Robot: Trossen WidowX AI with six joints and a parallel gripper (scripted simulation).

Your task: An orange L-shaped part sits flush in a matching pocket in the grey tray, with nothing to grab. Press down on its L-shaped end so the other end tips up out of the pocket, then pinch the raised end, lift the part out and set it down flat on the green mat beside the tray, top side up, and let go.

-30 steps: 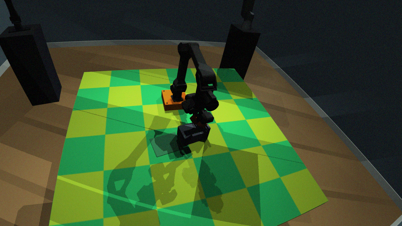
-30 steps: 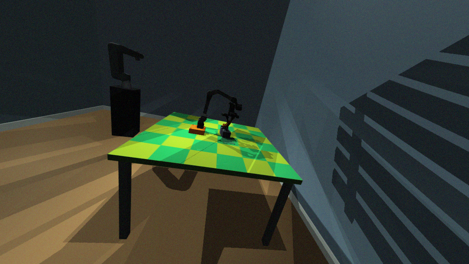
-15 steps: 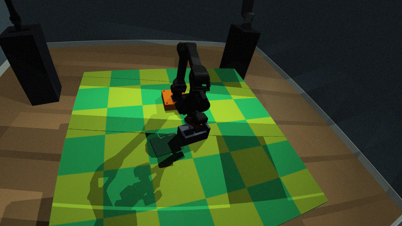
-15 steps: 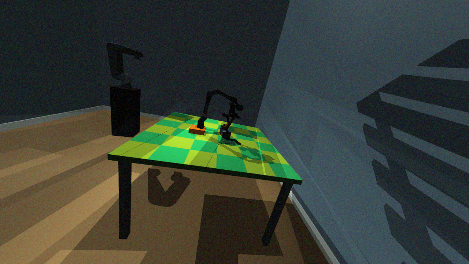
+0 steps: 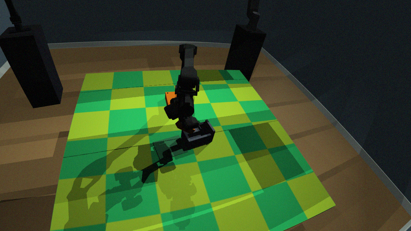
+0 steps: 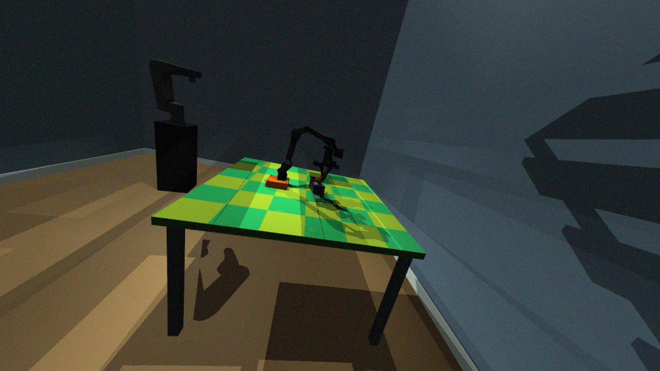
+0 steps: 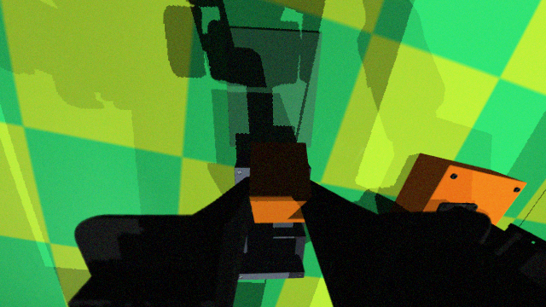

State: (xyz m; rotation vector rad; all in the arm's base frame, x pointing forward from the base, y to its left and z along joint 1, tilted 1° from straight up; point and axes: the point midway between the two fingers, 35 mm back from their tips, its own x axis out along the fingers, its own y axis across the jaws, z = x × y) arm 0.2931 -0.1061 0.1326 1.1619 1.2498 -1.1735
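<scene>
Now: gripper tip 5 cm to the left of the green mat and 17 cm above it. Also, from my gripper tip: orange L-shaped part: 2 cm behind, 3 cm to the left, 3 cm below.
</scene>
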